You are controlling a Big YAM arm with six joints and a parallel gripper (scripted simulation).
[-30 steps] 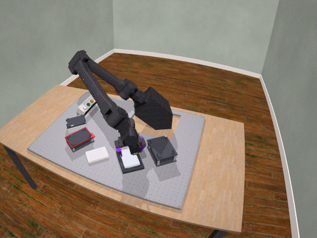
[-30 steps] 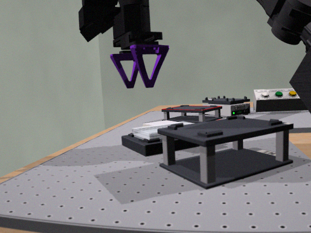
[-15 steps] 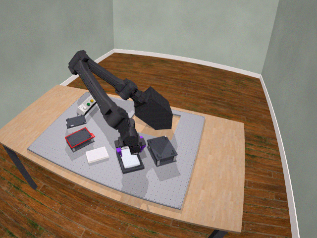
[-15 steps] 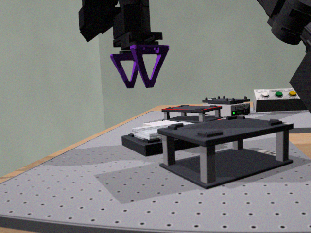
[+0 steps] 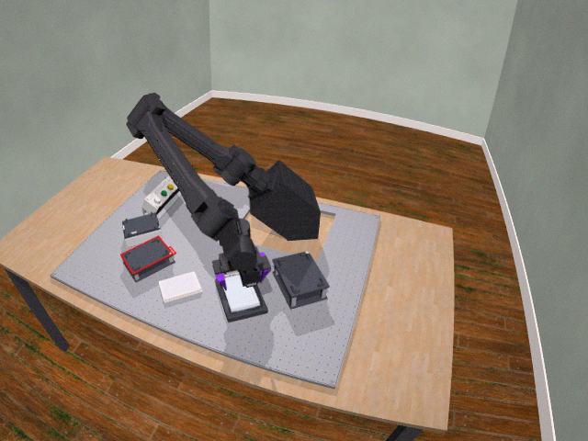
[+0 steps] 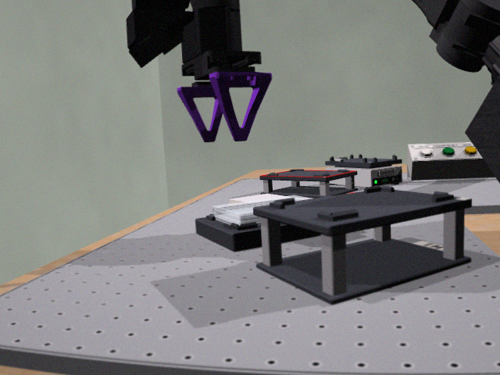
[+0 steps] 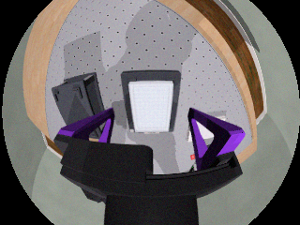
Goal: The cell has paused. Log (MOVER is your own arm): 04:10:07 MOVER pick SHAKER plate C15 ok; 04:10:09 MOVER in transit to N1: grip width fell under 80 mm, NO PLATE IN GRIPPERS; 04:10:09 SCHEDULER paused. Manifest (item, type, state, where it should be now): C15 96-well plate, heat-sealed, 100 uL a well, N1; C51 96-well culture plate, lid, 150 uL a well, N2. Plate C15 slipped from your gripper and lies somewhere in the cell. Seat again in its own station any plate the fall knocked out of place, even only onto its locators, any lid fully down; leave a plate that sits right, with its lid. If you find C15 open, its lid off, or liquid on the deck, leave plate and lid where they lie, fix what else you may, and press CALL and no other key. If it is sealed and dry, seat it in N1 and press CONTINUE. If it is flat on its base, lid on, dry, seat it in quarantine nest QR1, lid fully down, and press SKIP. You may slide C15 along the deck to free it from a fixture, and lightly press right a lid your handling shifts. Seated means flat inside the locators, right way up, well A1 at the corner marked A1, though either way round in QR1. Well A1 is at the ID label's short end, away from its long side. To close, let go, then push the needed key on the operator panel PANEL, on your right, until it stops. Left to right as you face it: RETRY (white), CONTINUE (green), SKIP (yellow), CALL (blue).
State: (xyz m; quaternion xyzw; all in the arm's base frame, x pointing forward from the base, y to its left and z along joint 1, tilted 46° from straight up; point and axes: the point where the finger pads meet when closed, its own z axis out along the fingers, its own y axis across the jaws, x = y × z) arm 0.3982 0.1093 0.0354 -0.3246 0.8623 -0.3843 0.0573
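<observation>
Right now my hand is 230 mm to the left of the white plate, 120 mm above it and 30 mm past it. Round my hand: red-edged nest: 390 mm to the right, 100 mm behind, 90 mm below; then clear lid: 90 mm below, 50 mm behind, 30 mm to the right; then white key: 490 mm to the right, 370 mm behind, 60 mm below.
</observation>
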